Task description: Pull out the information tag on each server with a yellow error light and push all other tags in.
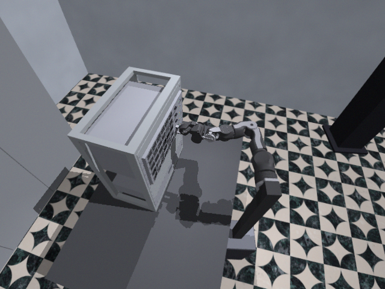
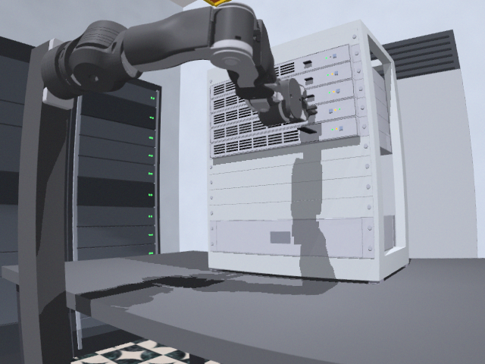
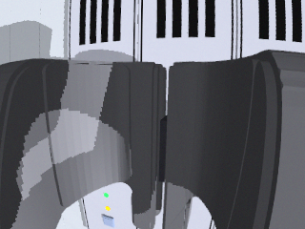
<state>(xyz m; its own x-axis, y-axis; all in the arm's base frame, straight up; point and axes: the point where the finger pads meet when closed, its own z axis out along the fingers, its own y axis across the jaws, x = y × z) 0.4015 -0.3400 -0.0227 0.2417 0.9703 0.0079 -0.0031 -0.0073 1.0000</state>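
Right now my hand is 2 cm short of the grey-blue locate button and 6 cm to the left of it.
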